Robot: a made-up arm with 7 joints.
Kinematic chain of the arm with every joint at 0, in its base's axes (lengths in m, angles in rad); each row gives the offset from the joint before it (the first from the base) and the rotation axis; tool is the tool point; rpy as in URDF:
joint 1: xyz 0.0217 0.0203 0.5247 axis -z
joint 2: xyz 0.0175 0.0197 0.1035 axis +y
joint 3: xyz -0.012 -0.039 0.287 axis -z
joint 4: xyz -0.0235 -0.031 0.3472 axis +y
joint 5: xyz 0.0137 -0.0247 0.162 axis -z
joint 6: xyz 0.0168 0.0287 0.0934 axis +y
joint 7: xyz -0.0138 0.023 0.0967 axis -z
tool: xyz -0.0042 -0.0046 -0.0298 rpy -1.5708 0 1.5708
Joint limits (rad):
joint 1: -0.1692..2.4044
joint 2: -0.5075..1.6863
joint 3: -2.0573..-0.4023
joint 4: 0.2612..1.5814
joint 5: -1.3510..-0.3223
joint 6: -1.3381..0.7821
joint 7: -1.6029..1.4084
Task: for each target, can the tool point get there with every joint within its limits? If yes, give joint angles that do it. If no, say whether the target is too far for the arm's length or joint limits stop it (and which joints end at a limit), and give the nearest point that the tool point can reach.
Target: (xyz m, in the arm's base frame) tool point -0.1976 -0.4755 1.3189
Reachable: yes | joints 2.1707 0.4947 -1.0352 0.8963 -0.8580 -0.8535 -0.7691
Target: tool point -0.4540 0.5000 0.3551
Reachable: no: joint limits stop it (at a limit: joint 2, joint 3, joint 4, joint 5, joint 6, joint 7) | nearest point -0.3006 0.3453 1.0592 | short by 0.737 m
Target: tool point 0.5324 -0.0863 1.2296
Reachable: yes | joints 0.4708 0.3889 -0.6404 1.2518 -0.4977 -0.0085 -0.7489
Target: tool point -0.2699 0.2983 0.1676
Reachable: no: joint limits stop it (at a limit: joint 1, joint 2, joint 3, joint 4, joint 5, joint 6) | nearest point -0.3298 -0.4313 0.3130 | short by 0.746 m
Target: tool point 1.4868 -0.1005 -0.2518
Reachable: no: too far | nearest point 0.9034 -0.0524 0.3604 | short by 0.847 m
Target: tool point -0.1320 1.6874 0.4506
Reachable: no: too far | nearest point -0.0230 0.5049 1.0891 | short by 1.348 m
